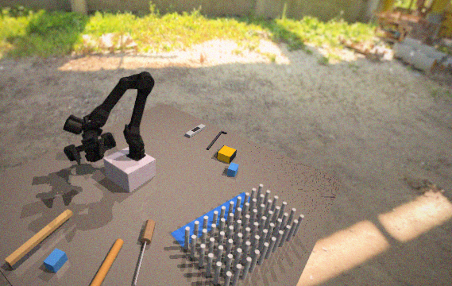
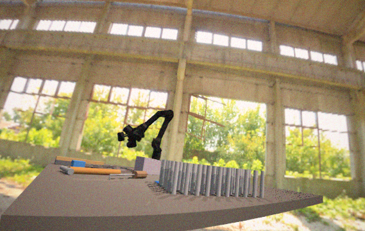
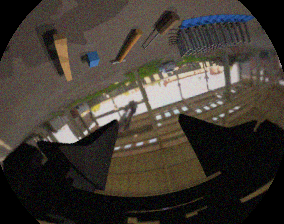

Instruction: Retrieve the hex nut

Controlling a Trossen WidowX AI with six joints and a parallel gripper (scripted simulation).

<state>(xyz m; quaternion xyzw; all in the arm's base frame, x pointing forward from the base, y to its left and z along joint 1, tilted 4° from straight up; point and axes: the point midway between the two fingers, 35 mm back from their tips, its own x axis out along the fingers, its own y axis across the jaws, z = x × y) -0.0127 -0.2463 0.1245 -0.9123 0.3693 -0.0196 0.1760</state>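
My gripper tip is now 44 cm short of the blue taped strip, 24 cm above it and 22 cm to the right of it. Also, from my gripper tip: yellow block: 63 cm to the left, 29 cm ahead, 22 cm below.
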